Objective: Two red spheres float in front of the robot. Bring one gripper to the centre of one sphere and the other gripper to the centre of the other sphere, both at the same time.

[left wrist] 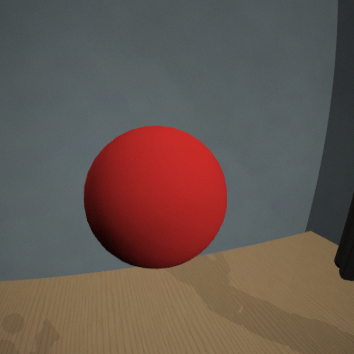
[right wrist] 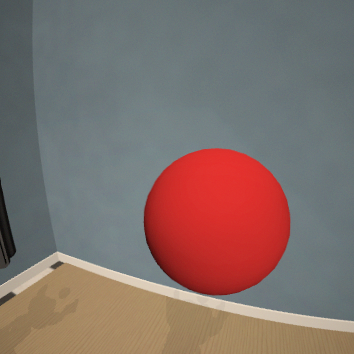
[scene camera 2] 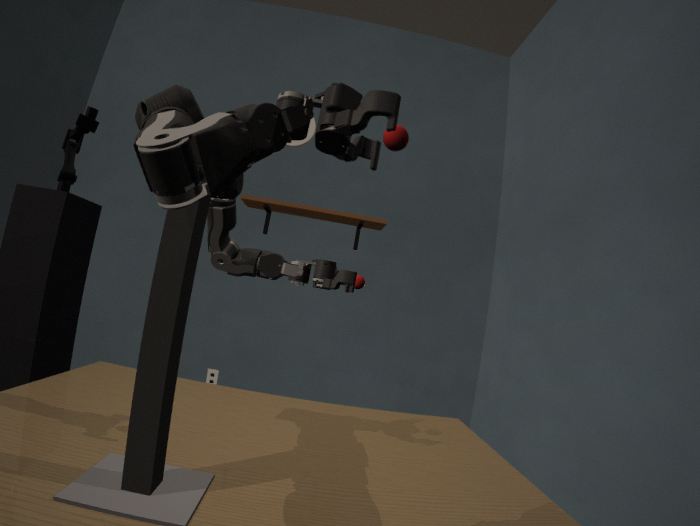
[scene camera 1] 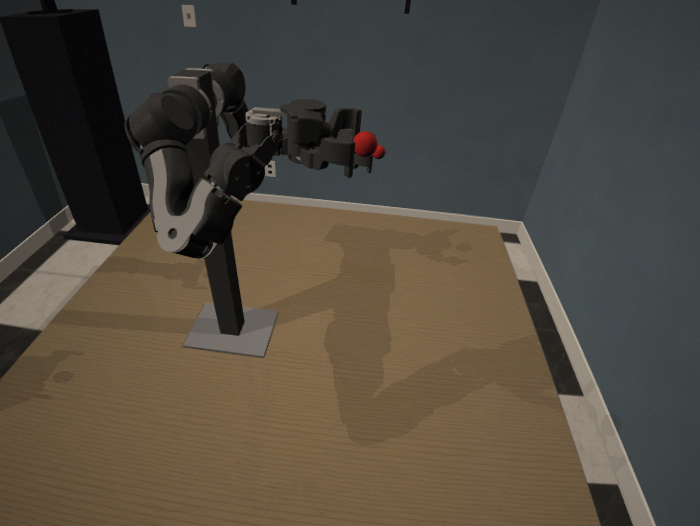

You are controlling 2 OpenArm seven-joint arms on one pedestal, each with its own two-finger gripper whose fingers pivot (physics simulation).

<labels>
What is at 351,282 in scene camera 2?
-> The left gripper.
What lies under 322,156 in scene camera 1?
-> The right gripper.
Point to a red sphere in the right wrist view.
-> At 216,221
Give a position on a red sphere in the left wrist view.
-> At 155,196
</labels>
